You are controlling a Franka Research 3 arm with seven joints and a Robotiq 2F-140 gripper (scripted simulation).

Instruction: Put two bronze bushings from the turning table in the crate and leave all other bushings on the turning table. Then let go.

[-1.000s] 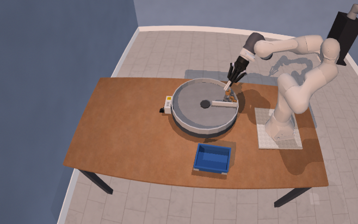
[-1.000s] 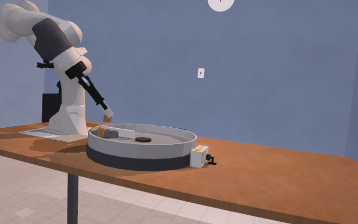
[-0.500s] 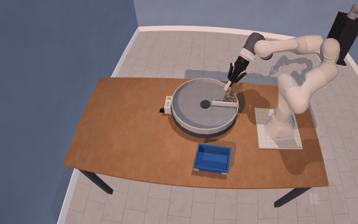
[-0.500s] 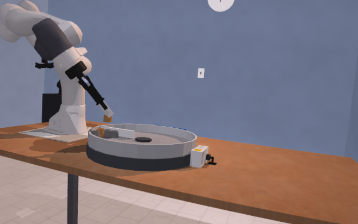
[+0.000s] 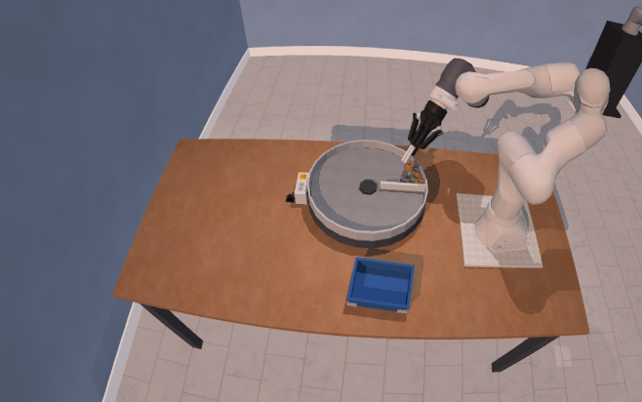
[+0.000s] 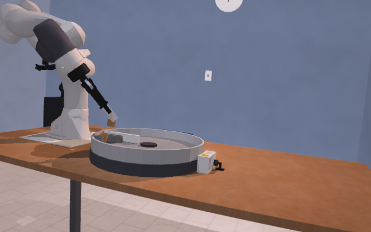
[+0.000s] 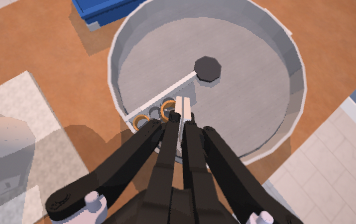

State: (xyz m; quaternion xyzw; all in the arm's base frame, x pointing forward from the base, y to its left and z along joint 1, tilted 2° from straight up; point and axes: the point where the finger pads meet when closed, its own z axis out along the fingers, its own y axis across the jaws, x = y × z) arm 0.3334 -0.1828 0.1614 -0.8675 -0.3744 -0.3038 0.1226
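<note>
Right now the blue crate is 7 cm ahead of my hand, 43 cm to the left of it and 14 cm below it. Also, from my hand: grey turning table: 14 cm ahead, 7 cm to the left, 12 cm below.
</note>
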